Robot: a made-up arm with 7 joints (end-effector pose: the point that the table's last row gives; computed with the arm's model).
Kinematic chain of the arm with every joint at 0, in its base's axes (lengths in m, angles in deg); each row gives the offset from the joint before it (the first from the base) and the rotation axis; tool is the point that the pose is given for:
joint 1: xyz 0 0.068 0 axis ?
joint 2: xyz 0 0.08 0 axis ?
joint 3: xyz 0 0 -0.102 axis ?
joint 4: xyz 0 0 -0.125 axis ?
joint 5: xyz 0 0 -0.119 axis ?
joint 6: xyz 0 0 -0.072 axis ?
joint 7: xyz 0 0 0 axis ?
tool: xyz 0 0 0
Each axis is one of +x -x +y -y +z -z.
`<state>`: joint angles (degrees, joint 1 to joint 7).
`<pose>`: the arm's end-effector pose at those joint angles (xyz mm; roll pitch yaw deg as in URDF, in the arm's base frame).
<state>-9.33 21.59 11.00 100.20 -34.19 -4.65 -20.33</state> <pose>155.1 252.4 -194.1 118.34 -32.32 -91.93</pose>
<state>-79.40 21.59 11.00 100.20 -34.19 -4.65 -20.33</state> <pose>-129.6 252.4 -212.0 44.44 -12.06 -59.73</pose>
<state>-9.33 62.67 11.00 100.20 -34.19 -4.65 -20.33</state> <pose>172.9 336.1 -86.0 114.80 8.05 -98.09</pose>
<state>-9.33 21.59 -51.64 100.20 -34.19 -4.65 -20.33</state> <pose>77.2 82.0 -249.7 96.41 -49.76 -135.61</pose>
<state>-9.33 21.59 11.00 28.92 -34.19 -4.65 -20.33</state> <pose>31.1 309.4 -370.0 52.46 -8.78 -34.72</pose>
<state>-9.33 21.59 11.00 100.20 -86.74 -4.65 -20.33</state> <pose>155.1 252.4 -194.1 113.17 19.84 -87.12</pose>
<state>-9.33 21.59 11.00 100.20 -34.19 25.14 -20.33</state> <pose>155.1 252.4 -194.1 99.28 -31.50 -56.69</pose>
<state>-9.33 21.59 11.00 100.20 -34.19 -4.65 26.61</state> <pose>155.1 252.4 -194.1 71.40 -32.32 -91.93</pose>
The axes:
joint 1: -y
joint 2: +x
joint 3: +z
joint 4: -y
joint 5: +z
joint 6: +y
joint 7: -x

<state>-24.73 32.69 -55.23 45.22 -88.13 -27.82 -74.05</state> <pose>-82.2 249.5 -363.3 80.01 -31.53 -152.17</pose>
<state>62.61 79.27 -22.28 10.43 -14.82 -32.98 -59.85</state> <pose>94.7 553.1 -13.0 166.46 -20.55 -53.90</pose>
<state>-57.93 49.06 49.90 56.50 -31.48 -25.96 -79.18</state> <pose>-52.1 478.9 -153.7 138.88 7.64 -57.35</pose>
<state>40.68 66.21 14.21 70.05 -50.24 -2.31 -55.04</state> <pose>182.5 433.1 54.7 -174.49 3.51 -57.82</pose>
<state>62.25 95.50 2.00 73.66 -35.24 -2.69 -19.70</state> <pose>55.8 426.8 177.6 171.15 6.81 -47.99</pose>
